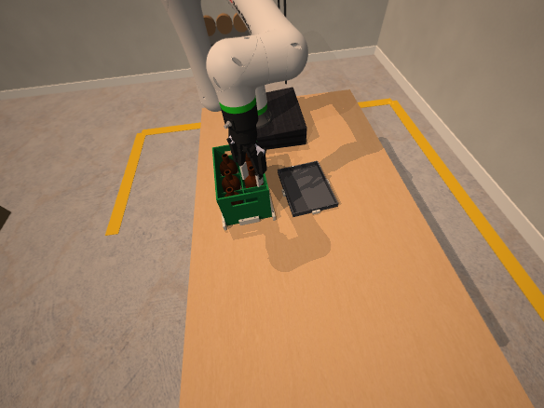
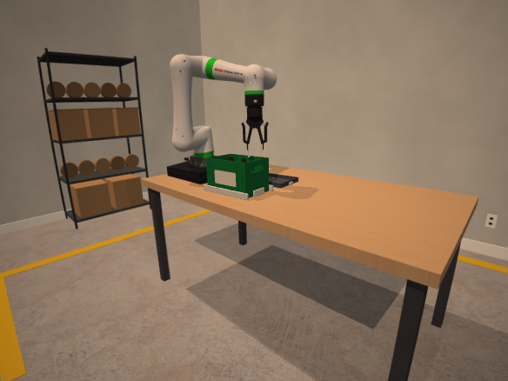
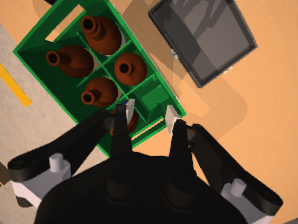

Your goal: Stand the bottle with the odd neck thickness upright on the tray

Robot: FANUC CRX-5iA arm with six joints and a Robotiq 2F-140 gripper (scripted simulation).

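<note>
Right now the green crate is 13 cm below my hand, 9 cm behind it and 4 cm to the right of it. Also, from my hand: dark grey tray: 22 cm to the left, 20 cm below, 5 cm behind; then glass bottle: 18 cm behind, 13 cm below.
</note>
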